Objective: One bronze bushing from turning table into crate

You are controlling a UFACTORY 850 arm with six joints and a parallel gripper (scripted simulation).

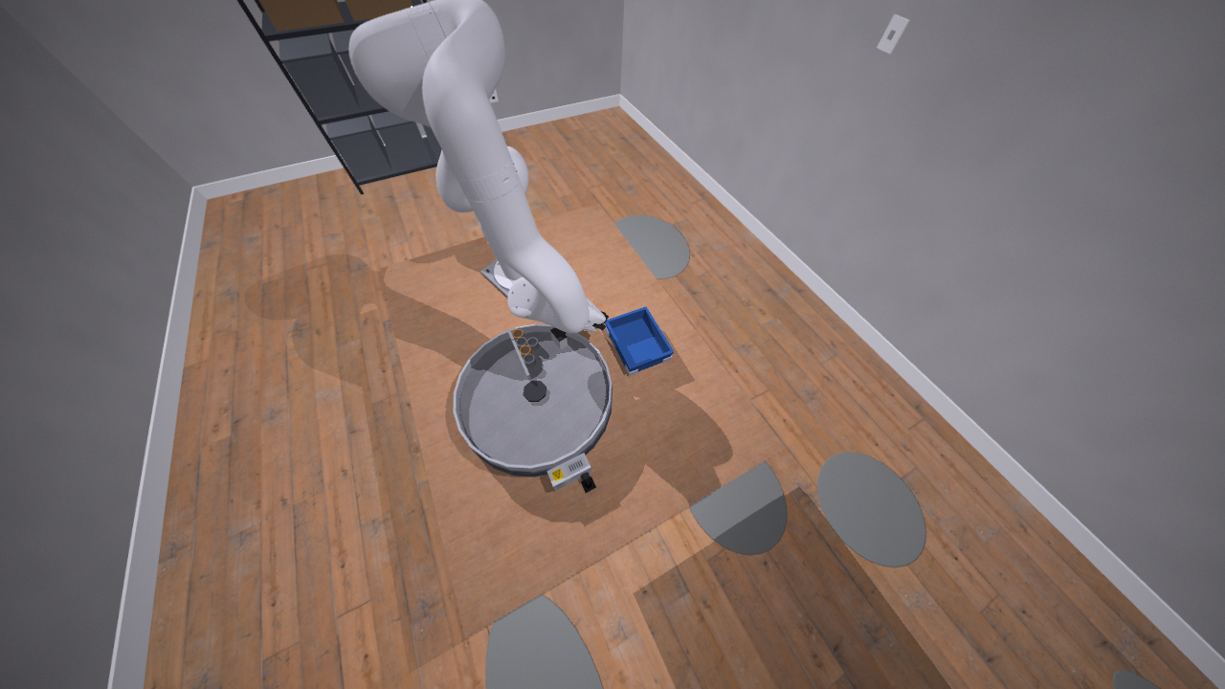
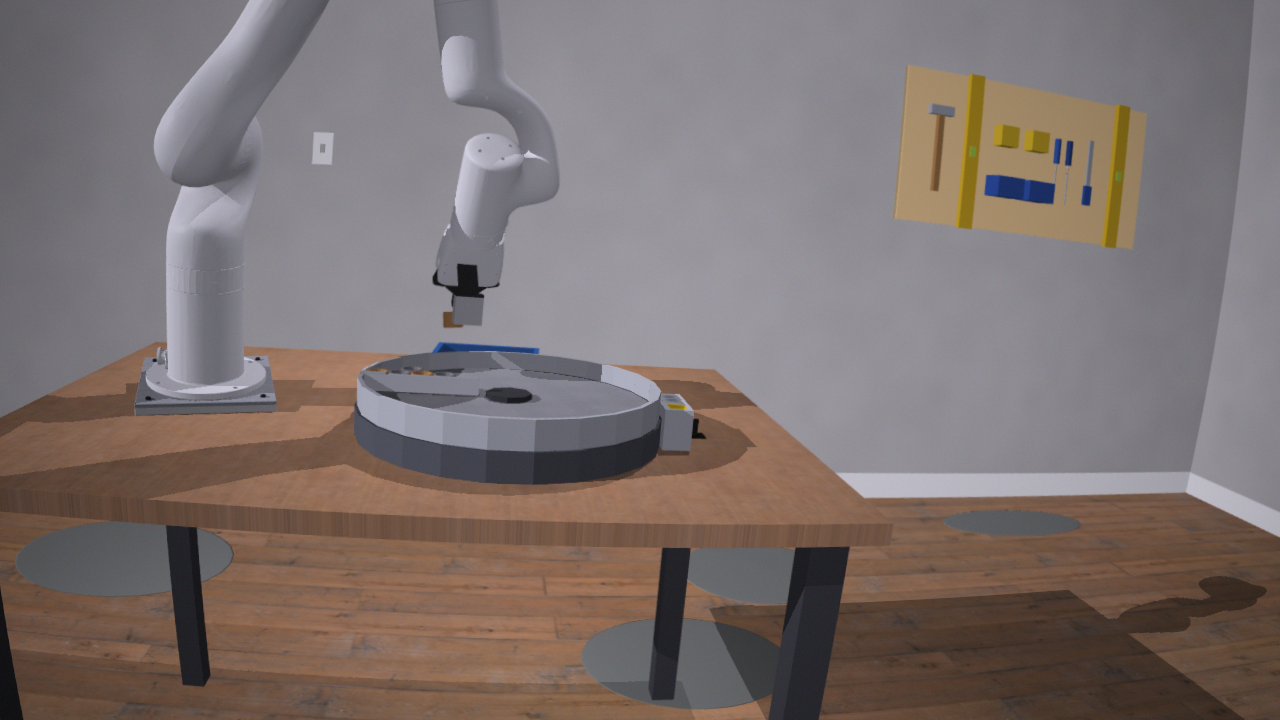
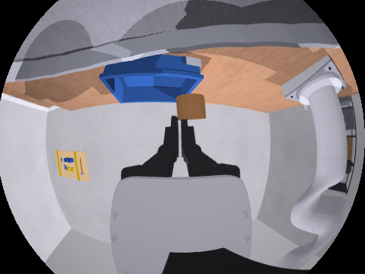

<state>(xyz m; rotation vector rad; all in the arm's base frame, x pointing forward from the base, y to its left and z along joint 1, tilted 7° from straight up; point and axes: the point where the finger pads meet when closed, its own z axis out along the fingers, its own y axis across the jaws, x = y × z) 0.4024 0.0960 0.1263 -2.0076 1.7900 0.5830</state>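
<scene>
The blue crate is 130 mm below my hand, 110 mm to the left of it and 50 mm ahead of it. From my hand the other things lie so: turning table: 250 mm to the right, 100 mm below, 60 mm ahead.
</scene>
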